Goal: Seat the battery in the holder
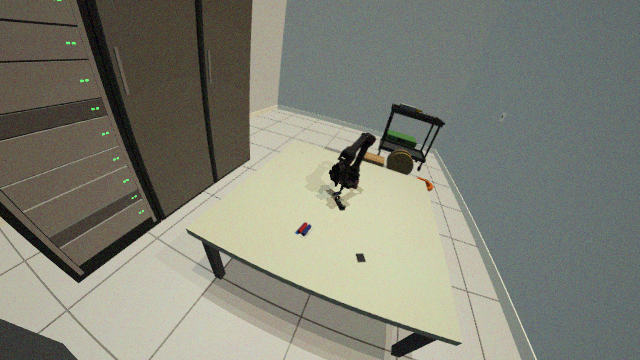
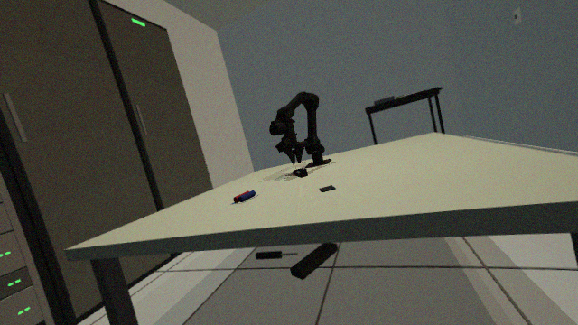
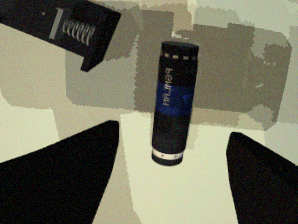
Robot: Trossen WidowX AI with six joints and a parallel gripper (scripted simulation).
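Now: gripper tip 4 cm above the battery. Round my gripper tip: black piece: 42 cm ahead, 24 cm to the left, 5 cm below.
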